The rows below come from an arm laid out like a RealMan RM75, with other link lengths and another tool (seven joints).
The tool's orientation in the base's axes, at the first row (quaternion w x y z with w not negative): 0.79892, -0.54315, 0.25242, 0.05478
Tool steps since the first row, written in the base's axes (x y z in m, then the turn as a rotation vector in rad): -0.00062, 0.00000, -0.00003, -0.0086, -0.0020, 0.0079; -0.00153, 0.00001, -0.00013, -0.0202, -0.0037, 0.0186; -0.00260, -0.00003, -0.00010, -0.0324, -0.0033, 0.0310; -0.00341, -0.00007, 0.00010, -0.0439, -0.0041, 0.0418; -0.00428, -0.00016, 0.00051, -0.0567, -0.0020, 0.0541
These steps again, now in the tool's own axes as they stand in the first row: -0.00052, 0.00025, -0.00022, -0.0107, -0.0043, -0.0025; -0.00127, 0.00067, -0.00055, -0.0254, -0.0098, -0.0050; -0.00220, 0.00101, -0.00095, -0.0418, -0.0157, -0.0053; -0.00299, 0.00112, -0.00121, -0.0566, -0.0209, -0.0070; -0.00392, 0.00106, -0.00147, -0.0738, -0.0258, -0.0060
